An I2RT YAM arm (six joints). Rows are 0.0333 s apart.
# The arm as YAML. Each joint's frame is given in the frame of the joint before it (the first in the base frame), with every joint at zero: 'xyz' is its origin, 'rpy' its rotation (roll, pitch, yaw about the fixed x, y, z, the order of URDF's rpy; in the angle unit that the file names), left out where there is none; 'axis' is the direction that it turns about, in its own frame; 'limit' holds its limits. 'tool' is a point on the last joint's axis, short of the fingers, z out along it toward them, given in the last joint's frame.
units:
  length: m
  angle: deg
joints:
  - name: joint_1
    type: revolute
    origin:
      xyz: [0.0, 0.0, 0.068]
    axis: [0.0, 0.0, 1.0]
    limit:
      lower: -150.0
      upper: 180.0
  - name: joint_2
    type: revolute
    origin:
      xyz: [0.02, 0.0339, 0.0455]
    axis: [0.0, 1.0, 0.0]
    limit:
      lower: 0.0
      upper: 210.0
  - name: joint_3
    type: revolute
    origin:
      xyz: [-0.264, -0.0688, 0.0]
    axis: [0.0, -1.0, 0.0]
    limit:
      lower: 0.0
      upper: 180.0
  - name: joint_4
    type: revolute
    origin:
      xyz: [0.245, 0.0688, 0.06]
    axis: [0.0, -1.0, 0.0]
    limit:
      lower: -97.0
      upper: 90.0
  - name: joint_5
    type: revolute
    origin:
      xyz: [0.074, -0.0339, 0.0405]
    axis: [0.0, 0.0, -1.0]
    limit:
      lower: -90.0
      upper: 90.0
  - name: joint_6
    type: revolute
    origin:
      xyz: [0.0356, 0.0, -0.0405]
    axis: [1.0, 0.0, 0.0]
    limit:
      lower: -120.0
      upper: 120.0
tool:
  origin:
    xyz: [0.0, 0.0, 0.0]
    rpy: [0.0, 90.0, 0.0]
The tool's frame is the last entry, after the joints.
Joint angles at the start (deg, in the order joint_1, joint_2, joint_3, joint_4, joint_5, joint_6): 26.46, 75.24, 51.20, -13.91, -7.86, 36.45
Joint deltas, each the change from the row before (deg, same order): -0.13, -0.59, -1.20, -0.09, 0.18, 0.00; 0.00, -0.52, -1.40, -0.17, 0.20, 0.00; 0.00, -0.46, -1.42, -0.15, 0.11, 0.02; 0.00, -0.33, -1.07, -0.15, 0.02, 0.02; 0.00, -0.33, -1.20, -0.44, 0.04, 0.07; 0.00, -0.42, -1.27, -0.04, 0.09, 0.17; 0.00, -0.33, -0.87, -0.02, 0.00, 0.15; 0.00, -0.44, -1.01, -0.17, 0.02, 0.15; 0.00, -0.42, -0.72, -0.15, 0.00, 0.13; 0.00, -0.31, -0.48, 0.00, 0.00, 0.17; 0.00, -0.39, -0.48, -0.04, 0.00, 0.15; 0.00, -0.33, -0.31, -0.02, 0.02, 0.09; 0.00, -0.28, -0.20, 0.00, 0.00, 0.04; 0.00, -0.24, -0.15, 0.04, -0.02, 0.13
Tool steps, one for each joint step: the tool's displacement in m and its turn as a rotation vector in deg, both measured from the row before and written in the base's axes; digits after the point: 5 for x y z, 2 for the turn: -0.00318, -0.00242, -0.00440, -0.41, 0.58, -0.27; -0.00382, -0.00203, -0.00601, -0.58, 0.89, -0.16; -0.00382, -0.00197, -0.00634, -0.54, 0.97, -0.10; -0.00297, -0.00148, -0.00488, -0.39, 0.80, -0.03; -0.00363, -0.00182, -0.00601, -0.56, 1.19, -0.08; -0.00353, -0.00181, -0.00543, -0.35, 0.84, -0.18; -0.00253, -0.00125, -0.00352, -0.16, 0.57, -0.10; -0.00323, -0.00161, -0.00404, -0.25, 0.72, -0.12; -0.00253, -0.00125, -0.00248, -0.13, 0.46, -0.09; -0.00161, -0.00080, -0.00140, 0.02, 0.22, -0.12; -0.00178, -0.00088, -0.00114, 0.03, 0.18, -0.11; -0.00126, -0.00064, -0.00042, 0.04, 0.03, -0.08; -0.00090, -0.00044, 0.00001, 0.06, -0.05, -0.03; -0.00068, -0.00032, 0.00017, 0.14, -0.06, -0.08
